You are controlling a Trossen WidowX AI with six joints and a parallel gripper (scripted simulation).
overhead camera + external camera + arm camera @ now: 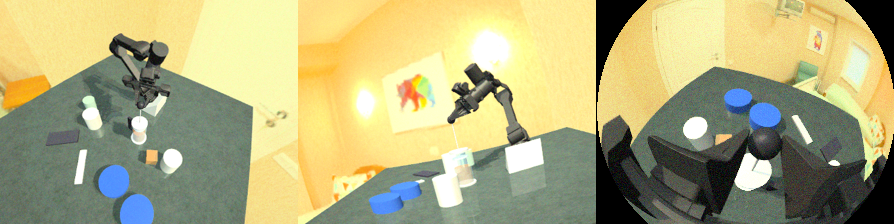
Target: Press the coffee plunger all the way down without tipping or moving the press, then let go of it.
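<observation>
The coffee press is 13 cm below my gripper tip, 2 cm to the right of it and 1 cm behind it. From my gripper tip the other things lie so: mint cylinder: 35 cm to the right, 22 cm below, 1 cm ahead; white bar: 27 cm ahead, 26 cm below, 12 cm to the right; orange cube: 24 cm below, 11 cm to the left, 5 cm ahead.
</observation>
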